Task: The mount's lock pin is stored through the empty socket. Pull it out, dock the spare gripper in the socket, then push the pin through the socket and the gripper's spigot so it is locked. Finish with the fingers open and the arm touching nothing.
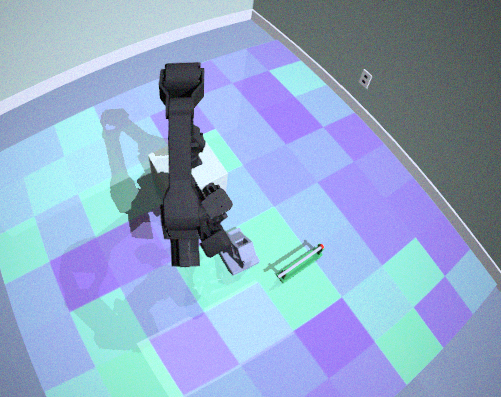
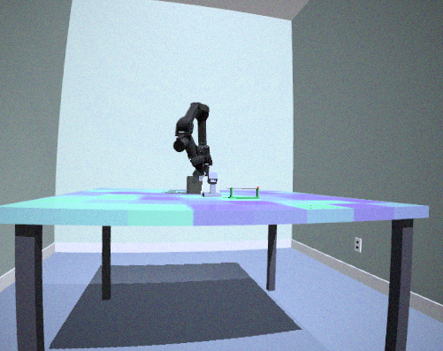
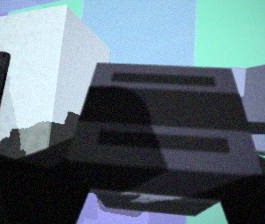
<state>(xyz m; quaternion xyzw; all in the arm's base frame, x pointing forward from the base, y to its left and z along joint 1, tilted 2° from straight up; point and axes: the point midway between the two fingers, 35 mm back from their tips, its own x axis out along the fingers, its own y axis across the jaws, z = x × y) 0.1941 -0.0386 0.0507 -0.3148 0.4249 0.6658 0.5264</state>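
Right now the green rack is 190 mm ahead of my gripper tip, 170 mm to the left of it and 90 mm below it. From my gripper tip the other things lie so: spare gripper: 20 mm to the right; then grey mount: 90 mm ahead, 40 mm to the left, 60 mm below.
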